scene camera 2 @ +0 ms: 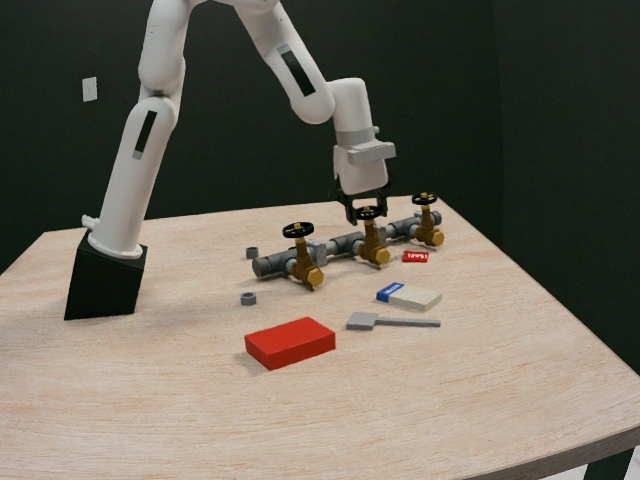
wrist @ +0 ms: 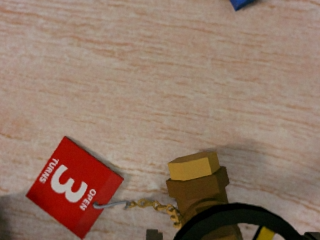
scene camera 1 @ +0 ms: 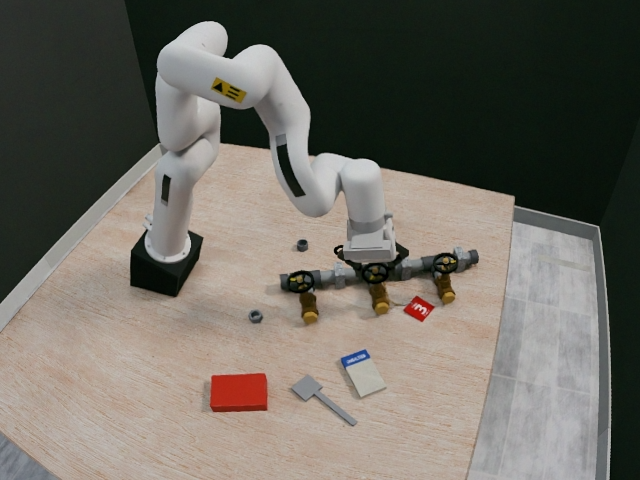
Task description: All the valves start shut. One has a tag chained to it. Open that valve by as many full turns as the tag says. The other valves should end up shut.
Note:
The pictures show: my gripper, a red block, a grey paddle-shaped tool and a blue-and-white pad.

